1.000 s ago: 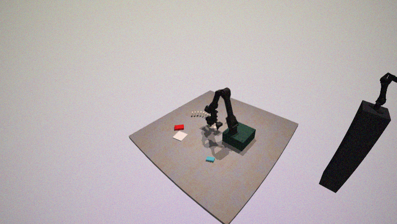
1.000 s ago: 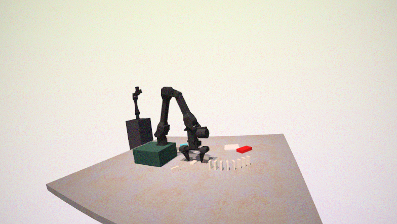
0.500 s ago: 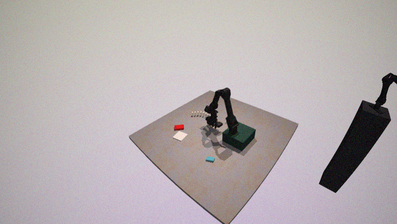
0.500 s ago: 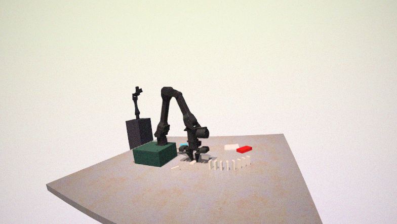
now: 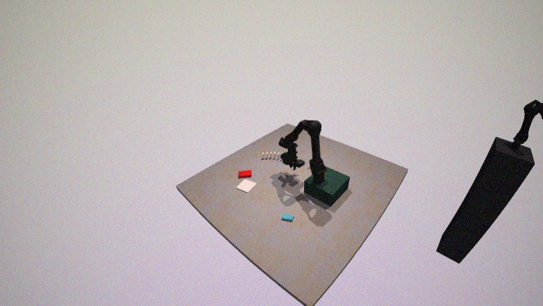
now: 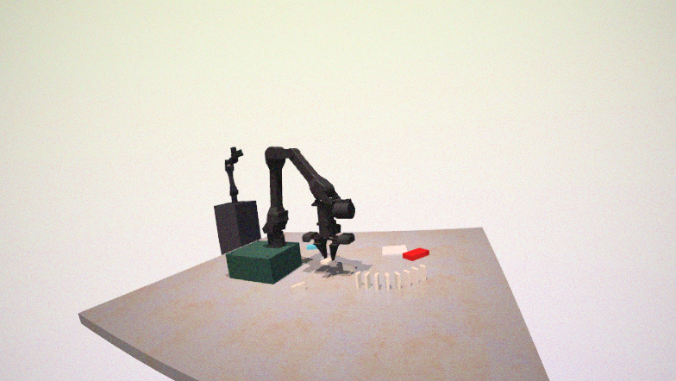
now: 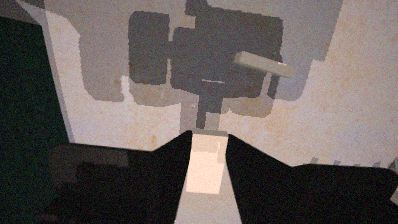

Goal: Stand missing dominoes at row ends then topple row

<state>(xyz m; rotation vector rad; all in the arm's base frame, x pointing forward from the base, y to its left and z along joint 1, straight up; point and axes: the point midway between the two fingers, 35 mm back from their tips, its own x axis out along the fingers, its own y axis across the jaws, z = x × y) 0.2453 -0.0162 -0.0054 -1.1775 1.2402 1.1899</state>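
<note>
The flat white tile lies 160 mm ahead of my gripper tip, 310 mm to the left of it and 50 mm below it. From my gripper tip the other things lie so: cyan block: 260 mm behind, 320 mm to the left, 50 mm below; red block: 270 mm ahead, 230 mm to the left, 50 mm below.
</note>
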